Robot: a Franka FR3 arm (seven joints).
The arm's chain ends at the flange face. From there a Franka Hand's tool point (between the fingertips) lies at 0.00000 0.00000 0.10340 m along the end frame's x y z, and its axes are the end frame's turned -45 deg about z.
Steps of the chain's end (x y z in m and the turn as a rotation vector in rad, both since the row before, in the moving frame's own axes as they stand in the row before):
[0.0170 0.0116 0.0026 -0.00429 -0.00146 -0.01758]
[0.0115 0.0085 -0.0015 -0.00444 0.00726 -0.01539]
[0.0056 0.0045 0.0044 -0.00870 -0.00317 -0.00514]
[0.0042 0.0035 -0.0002 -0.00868 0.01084 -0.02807]
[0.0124 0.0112 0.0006 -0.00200 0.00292 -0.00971]
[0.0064 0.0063 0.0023 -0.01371 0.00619 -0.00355]
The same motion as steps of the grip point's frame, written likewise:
[0.0034 0.0204 0.0026 -0.00200 -0.00407 -0.01758]
[0.0023 0.0150 -0.0015 -0.00827 0.00199 -0.01539]
[-0.0001 0.0075 0.0044 -0.00391 -0.00839 -0.00514]
[0.0007 0.0069 -0.0002 -0.01380 0.00153 -0.02807]
[0.0009 0.0170 0.0006 -0.00348 0.00065 -0.00971]
[-0.0005 0.0104 0.0023 -0.01407 -0.00532 -0.00355]

